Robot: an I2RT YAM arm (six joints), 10 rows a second.
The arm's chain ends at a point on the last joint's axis. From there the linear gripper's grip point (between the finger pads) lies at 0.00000 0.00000 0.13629 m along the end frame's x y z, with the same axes.
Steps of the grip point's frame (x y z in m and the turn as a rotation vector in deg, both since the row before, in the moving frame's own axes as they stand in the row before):
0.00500, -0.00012, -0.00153, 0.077, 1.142, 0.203
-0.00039, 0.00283, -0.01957, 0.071, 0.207, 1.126
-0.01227, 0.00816, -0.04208, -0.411, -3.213, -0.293
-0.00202, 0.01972, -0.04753, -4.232, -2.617, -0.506
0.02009, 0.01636, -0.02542, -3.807, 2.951, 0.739
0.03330, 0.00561, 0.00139, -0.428, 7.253, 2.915
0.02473, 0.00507, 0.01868, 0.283, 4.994, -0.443
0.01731, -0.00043, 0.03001, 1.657, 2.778, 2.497
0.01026, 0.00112, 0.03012, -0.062, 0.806, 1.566
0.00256, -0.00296, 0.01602, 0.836, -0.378, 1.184
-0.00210, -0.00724, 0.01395, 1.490, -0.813, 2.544
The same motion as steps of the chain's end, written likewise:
0.00228, 0.00006, -0.00150, 0.077, 1.142, 0.203
-0.00088, 0.00299, -0.01957, 0.071, 0.207, 1.126
-0.00463, 0.00716, -0.04186, -0.411, -3.213, -0.293
0.00415, 0.00964, -0.04702, -4.232, -2.617, -0.506
0.01314, 0.00727, -0.02494, -3.807, 2.951, 0.739
0.01613, 0.00416, 0.00248, -0.428, 7.253, 2.915
0.01287, 0.00579, 0.01920, 0.283, 4.994, -0.443
0.01062, 0.00336, 0.03023, 1.657, 2.778, 2.497
0.00835, 0.00095, 0.03013, -0.062, 0.806, 1.566
0.00344, -0.00096, 0.01604, 0.836, -0.378, 1.184
-0.00025, -0.00365, 0.01401, 1.490, -0.813, 2.544

